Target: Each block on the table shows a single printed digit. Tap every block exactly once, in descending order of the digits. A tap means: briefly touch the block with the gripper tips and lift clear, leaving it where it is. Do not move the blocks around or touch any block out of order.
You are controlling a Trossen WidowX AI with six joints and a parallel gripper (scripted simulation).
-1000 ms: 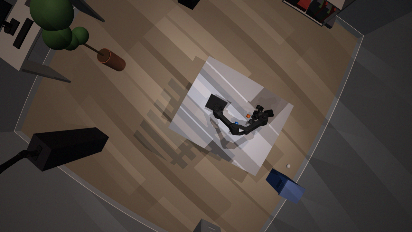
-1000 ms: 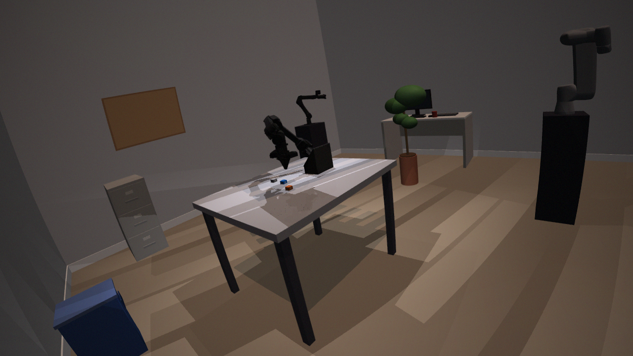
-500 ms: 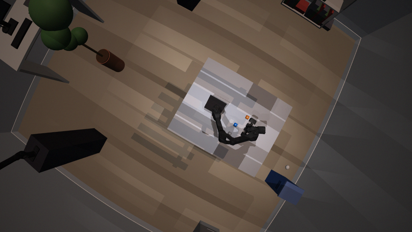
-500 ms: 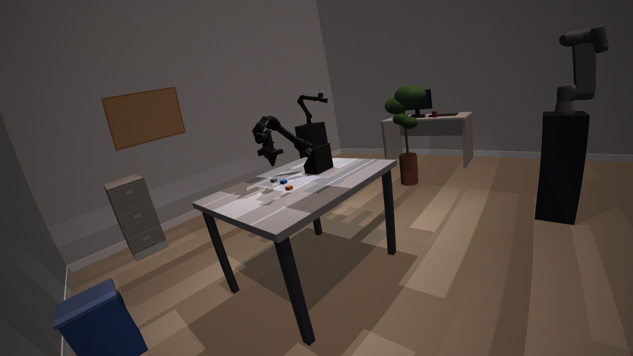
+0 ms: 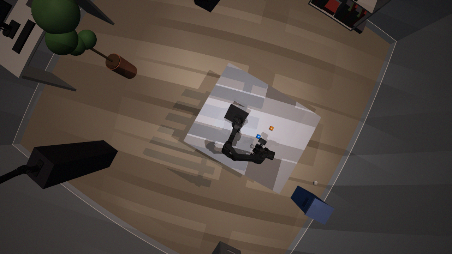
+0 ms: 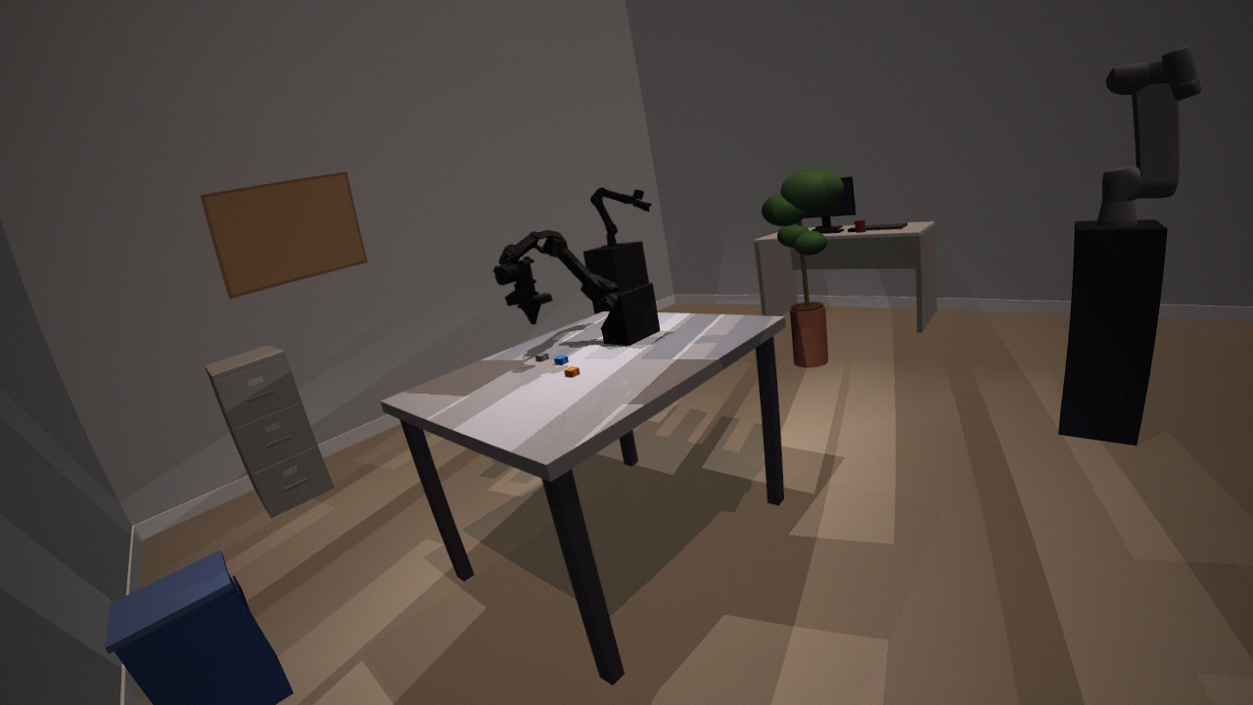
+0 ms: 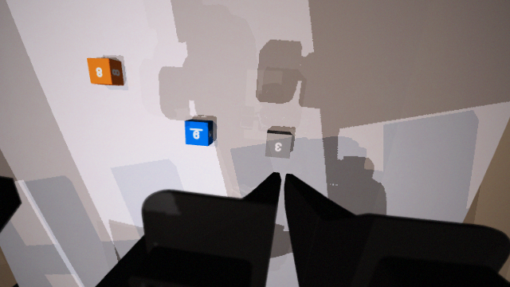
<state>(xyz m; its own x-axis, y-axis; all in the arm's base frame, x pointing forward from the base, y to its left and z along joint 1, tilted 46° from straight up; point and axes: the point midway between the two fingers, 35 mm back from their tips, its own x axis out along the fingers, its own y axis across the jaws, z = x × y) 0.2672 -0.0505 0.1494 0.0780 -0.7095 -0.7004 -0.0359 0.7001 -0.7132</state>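
Now: the grey block 12 cm below my gripper tip and 1 cm behind it. Also, from my gripper tip: blue block 12 cm below, 11 cm to the left, 1 cm behind; then orange block 24 cm to the left, 12 cm below, 6 cm ahead.
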